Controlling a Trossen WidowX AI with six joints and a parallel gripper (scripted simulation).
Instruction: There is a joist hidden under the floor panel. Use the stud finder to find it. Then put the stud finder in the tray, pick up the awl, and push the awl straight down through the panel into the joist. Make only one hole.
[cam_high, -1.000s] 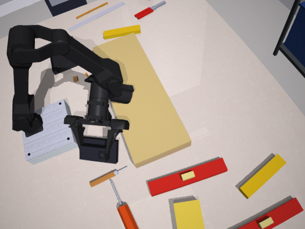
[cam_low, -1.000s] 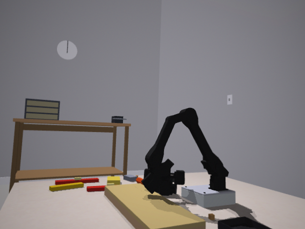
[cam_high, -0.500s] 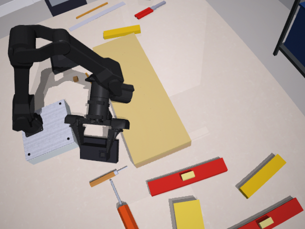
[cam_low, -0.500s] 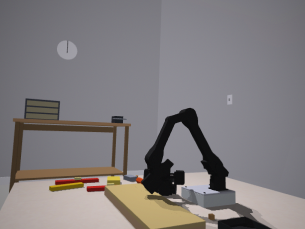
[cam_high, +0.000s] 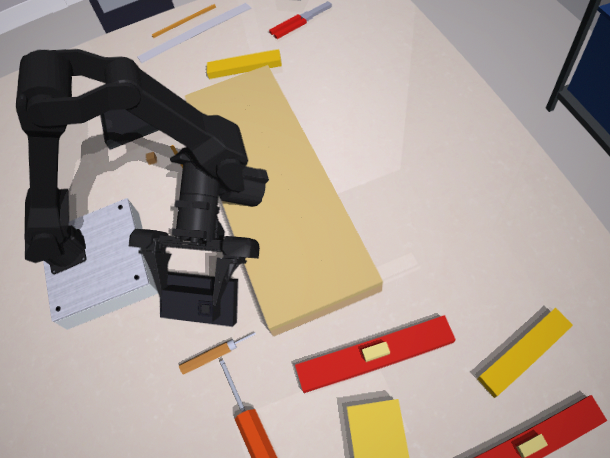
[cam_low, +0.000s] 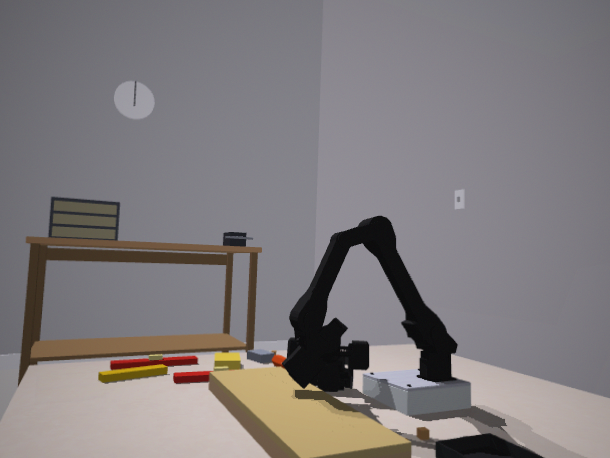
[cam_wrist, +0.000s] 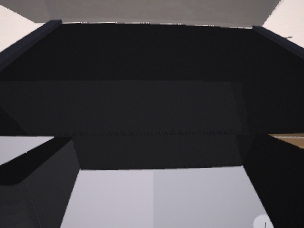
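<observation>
My gripper tip is 1 cm to the left of the stud finder, 1 cm short of it and 1 cm above it. Round my gripper tip: black tray: 50 cm to the left, 5 cm below, 2 cm behind; orange screwdriver: 16 cm to the right, 5 cm below, 1 cm ahead; ruler: 69 cm to the left, 18 cm ahead, 6 cm below.
</observation>
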